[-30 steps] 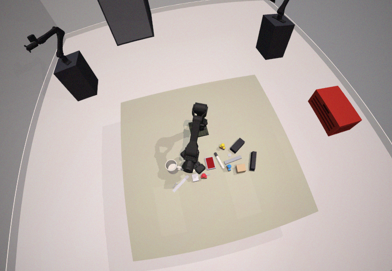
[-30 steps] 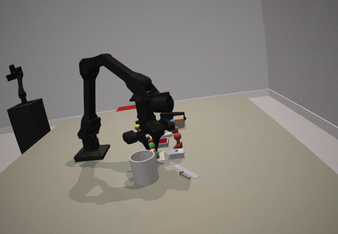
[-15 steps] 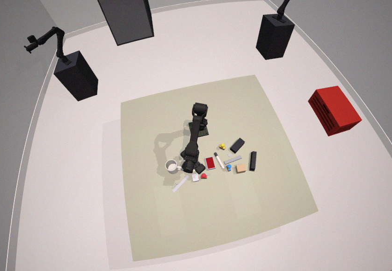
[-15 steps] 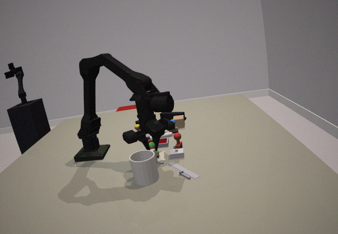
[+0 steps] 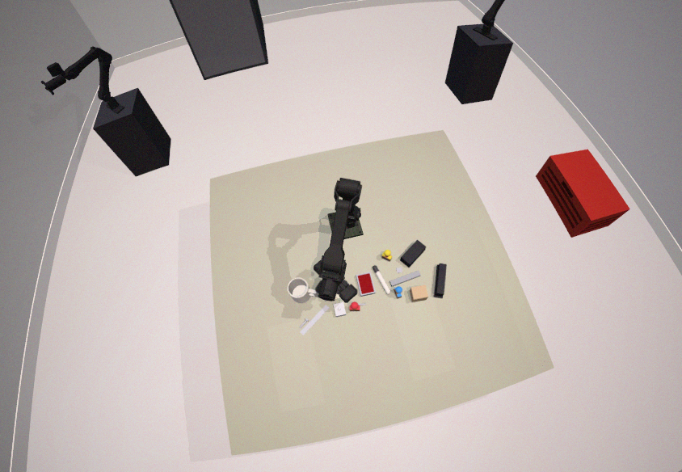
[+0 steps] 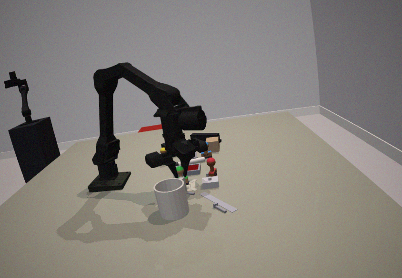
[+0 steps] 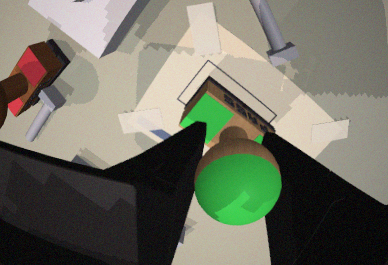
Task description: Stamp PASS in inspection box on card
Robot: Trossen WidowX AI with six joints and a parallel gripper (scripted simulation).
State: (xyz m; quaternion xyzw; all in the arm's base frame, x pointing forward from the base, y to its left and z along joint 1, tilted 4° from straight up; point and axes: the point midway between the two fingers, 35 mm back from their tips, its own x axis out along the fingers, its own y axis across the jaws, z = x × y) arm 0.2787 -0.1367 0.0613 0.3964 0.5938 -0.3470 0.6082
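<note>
The cream card is 10 mm behind my gripper tip, 10 mm to the left of it and 40 mm below it. Also, from my gripper tip: ink pad: 20 mm ahead, 120 mm to the left, 30 mm below; then red stamp: 100 mm ahead, 40 mm to the left, 10 mm below; then green-knobbed PASS stamp: right at my gripper tip.
</note>
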